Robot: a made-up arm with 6 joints.
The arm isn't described. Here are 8 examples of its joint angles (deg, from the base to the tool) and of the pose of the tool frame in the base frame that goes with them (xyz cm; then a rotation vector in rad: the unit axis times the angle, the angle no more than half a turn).
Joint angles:
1: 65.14 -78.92 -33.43 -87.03 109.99 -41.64
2: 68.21 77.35 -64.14 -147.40 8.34 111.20
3: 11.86 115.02 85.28 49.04 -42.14 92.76
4: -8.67 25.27 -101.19 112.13 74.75 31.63
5: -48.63 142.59 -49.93 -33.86 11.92 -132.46
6: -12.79 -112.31 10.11 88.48 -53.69 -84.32
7: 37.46 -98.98 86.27 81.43 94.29 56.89
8: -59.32 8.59 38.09 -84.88 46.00 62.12
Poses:
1: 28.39 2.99 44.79 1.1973 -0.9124 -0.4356
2: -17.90 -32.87 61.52 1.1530 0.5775 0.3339
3: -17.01 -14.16 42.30 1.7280 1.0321 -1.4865
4: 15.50 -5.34 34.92 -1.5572 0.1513 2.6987
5: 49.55 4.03 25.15 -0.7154 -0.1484 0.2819
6: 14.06 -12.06 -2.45 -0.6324 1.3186 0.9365
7: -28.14 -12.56 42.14 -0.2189 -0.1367 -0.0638
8: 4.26 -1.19 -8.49 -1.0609 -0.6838 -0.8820
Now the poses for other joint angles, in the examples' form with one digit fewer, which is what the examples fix.
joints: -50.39 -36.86 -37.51 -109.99 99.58 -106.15
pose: -5.6 -6.0 43.1 0.515 -2.237 1.293
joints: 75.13 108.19 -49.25 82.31 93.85 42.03
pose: 4.2 11.0 65.1 1.200 -0.678 -2.286
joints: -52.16 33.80 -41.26 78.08 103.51 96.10
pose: 17.5 14.2 28.2 -1.279 1.043 2.609
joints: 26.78 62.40 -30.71 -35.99 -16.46 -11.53
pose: -17.8 -2.1 8.8 0.491 0.171 0.567
